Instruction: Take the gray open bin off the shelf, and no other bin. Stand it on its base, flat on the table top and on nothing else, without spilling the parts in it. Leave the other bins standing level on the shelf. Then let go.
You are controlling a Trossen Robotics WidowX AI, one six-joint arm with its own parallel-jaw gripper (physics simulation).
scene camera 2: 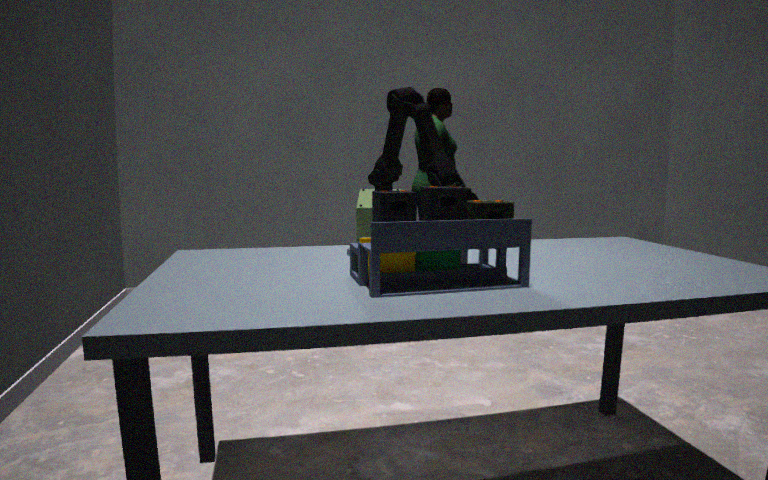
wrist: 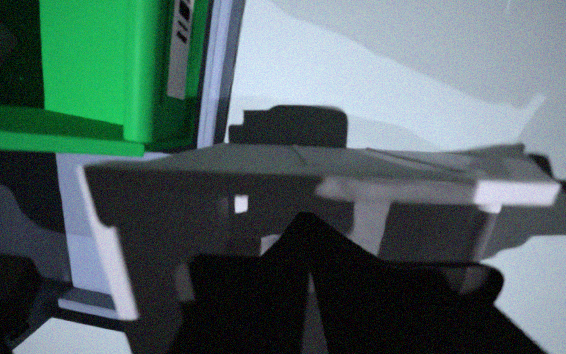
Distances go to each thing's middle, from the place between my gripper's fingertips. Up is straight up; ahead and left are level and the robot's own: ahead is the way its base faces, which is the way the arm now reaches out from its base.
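The yellow bin (scene camera 2: 402,261) is 17 cm to the right of my hand, 15 cm ahead of it and 4 cm above it. As for the green bin (scene camera 2: 449,259), I see it 4 cm above my hand, 6 cm to the right of it and 14 cm ahead of it.
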